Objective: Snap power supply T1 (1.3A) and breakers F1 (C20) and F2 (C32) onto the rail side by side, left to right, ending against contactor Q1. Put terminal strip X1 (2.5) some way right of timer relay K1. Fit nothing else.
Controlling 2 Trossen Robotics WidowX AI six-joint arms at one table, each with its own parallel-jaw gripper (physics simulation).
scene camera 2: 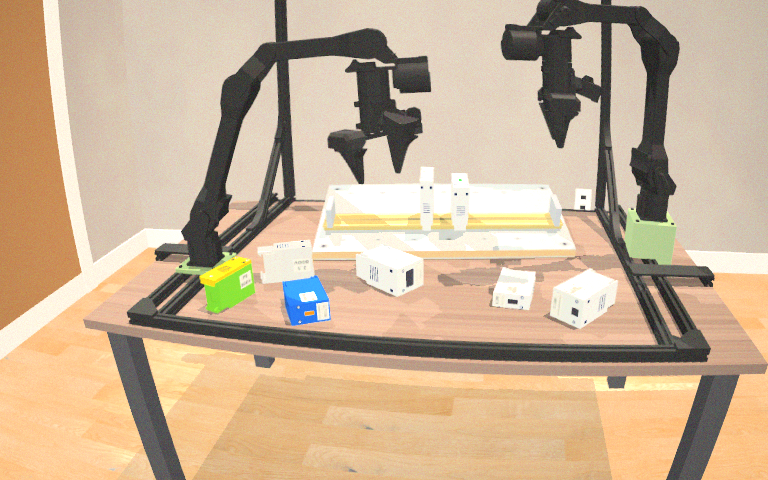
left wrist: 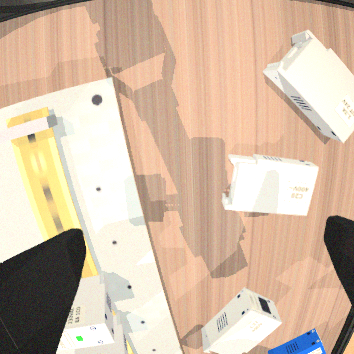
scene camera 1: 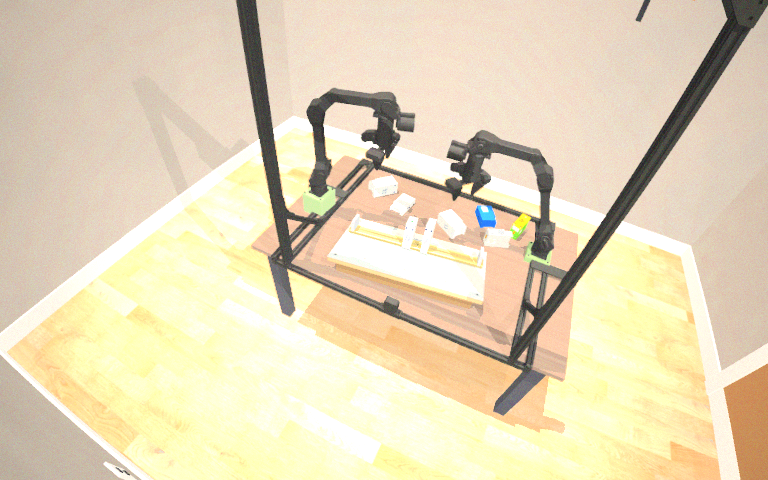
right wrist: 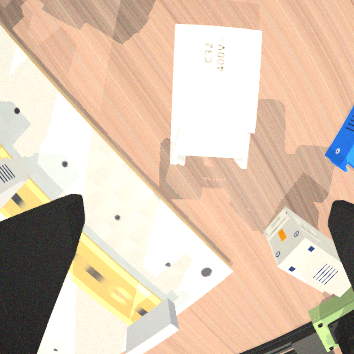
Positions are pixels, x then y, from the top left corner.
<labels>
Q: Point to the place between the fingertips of the right gripper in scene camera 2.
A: At 380, 178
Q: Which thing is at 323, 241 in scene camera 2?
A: A white base plate.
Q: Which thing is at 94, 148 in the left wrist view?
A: A white base plate.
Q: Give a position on a white base plate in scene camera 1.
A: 430, 272
</labels>
